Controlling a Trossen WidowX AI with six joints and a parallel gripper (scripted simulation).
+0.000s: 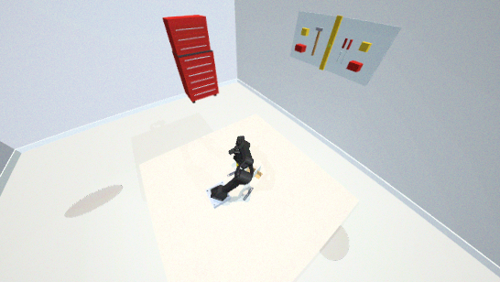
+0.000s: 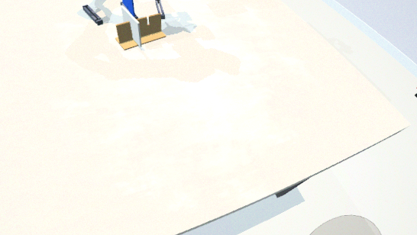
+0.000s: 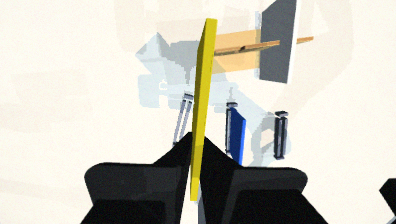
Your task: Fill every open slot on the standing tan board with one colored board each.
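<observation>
My gripper tip is 11 cm short of the tan board, 10 cm above it and 6 cm to the left of it. The rest, counted from my gripper tip: blue board: 9 cm below, 8 cm to the right, 4 cm behind; white board: 12 cm ahead, 9 cm to the right, 8 cm below; yellow board: 3 cm ahead, 1 cm above.
</observation>
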